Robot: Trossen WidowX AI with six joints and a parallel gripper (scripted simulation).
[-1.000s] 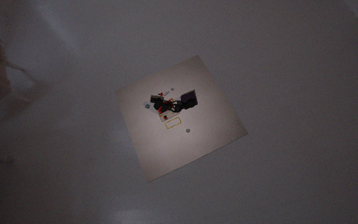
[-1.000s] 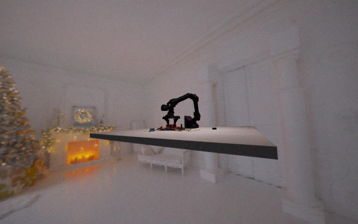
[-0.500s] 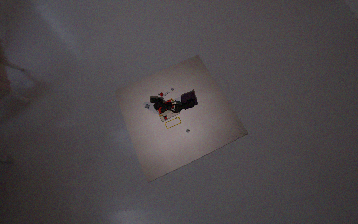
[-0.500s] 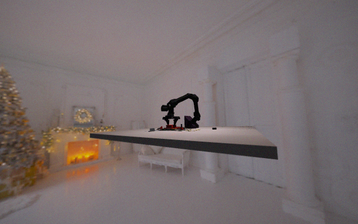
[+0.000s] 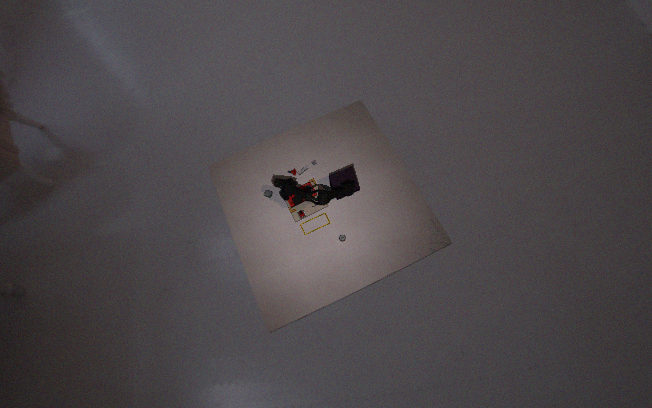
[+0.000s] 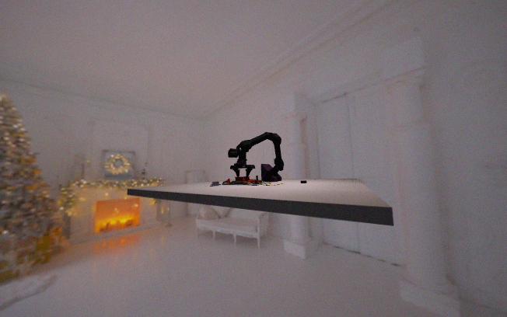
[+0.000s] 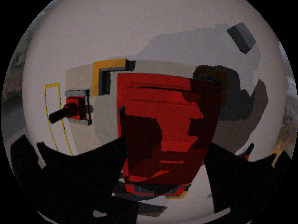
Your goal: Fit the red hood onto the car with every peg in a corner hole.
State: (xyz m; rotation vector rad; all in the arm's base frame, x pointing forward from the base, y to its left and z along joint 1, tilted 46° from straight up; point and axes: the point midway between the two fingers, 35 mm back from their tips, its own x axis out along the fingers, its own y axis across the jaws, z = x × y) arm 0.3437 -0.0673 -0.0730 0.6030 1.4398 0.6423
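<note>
The red hood is 1 cm above my gripper tip. Also, from my gripper tip: jig 4 cm behind, 3 cm to the left, 3 cm below.
</note>
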